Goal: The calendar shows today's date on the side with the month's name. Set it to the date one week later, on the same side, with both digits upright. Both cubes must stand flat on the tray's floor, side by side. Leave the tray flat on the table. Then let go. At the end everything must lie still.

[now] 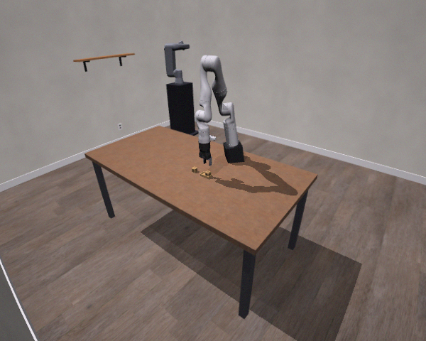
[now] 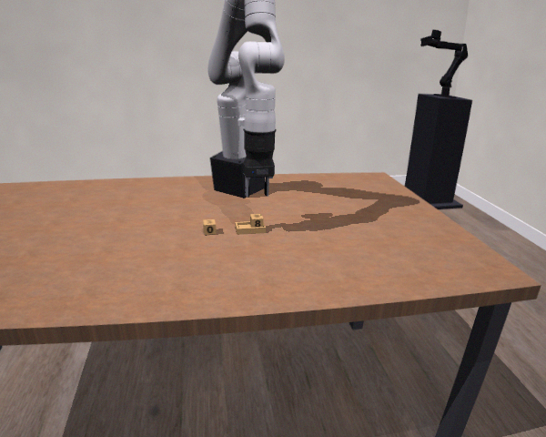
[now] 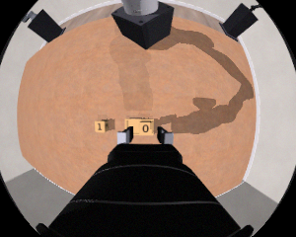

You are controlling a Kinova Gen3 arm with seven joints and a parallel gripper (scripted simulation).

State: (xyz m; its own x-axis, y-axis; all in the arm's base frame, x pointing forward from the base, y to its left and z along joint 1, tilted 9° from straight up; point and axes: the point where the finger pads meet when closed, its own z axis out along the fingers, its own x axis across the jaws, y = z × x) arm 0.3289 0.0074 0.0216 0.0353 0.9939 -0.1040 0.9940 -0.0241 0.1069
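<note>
My hand is 2 cm to the left of the wooden tray and 11 cm above it.
</note>
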